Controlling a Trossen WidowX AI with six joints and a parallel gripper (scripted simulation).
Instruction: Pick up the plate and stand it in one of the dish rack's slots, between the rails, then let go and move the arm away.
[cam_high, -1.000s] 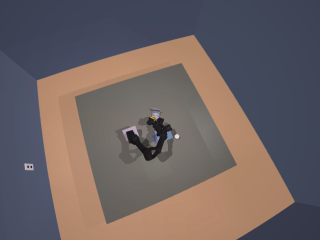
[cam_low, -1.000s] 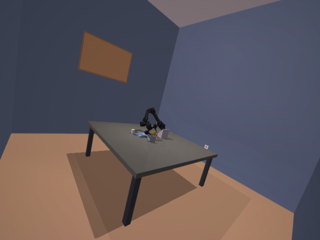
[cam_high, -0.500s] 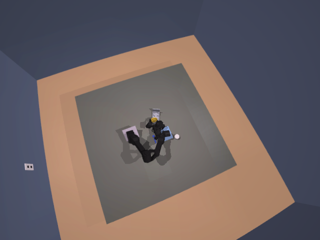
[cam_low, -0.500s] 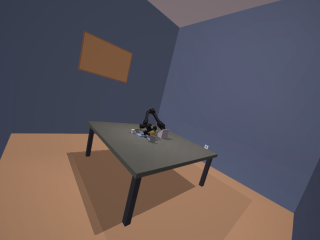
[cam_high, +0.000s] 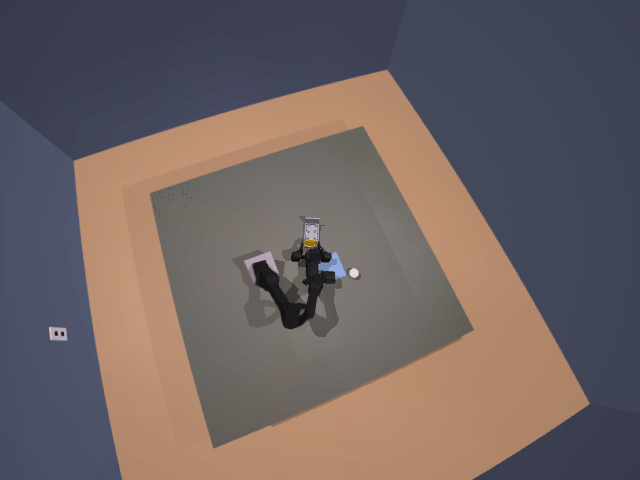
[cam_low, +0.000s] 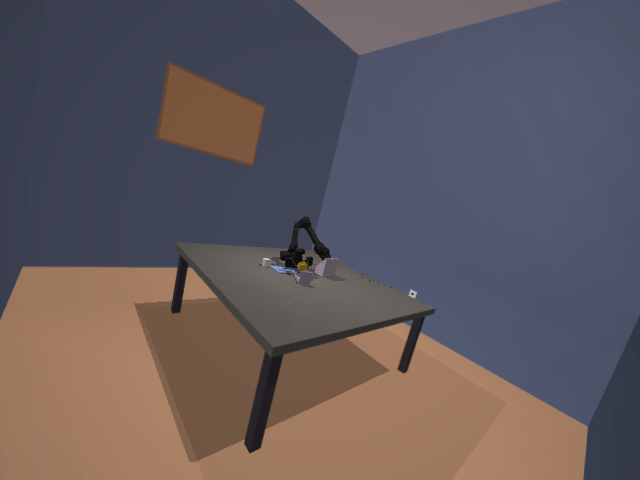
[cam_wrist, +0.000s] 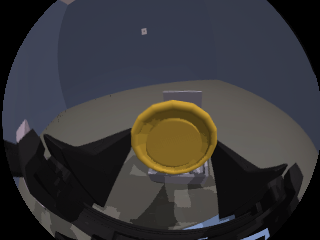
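My gripper tip is now 2 cm short of the grey dish rack, 5 cm to the right of it and 5 cm above it. Round my gripper tip: yellow plate 1 cm to the right; blue utensil 6 cm behind, 15 cm to the right, 7 cm below; blue mat 4 cm ahead, 14 cm to the right, 7 cm below.
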